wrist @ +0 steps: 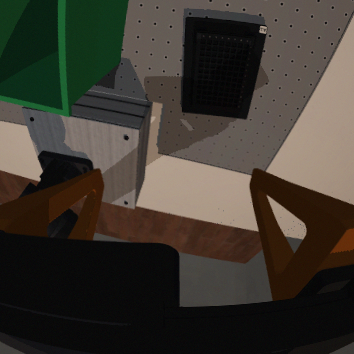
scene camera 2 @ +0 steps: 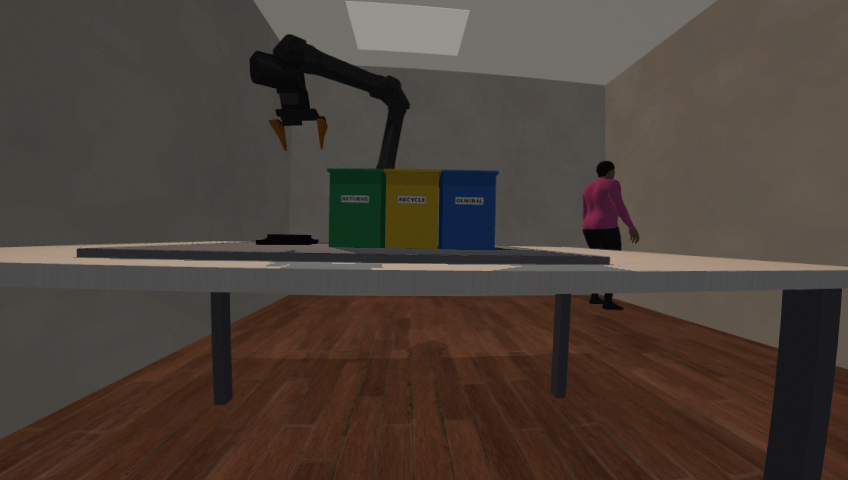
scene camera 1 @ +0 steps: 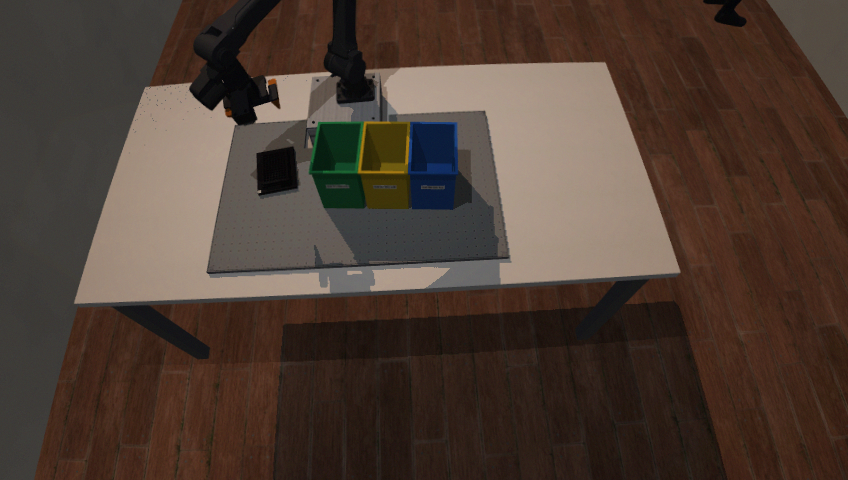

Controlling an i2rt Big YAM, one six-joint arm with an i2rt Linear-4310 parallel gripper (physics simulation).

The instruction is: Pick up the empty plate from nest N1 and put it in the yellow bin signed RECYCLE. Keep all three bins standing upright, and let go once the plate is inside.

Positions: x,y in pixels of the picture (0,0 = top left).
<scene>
The gripper shows in the wrist view, in scene camera 2 (303,149) and in scene camera 1. A green returns bin shows in the wrist view (58,58), in scene camera 2 (357,202) and in scene camera 1 (334,164). A blue general bin shows in scene camera 2 and in scene camera 1; in the wrist view it is out of frame. One and the same spot on the blue general bin: (scene camera 2: 467,198) is (scene camera 1: 431,186). One and the same spot on the gripper: (wrist: 112,282) is (scene camera 1: 254,103).
</scene>
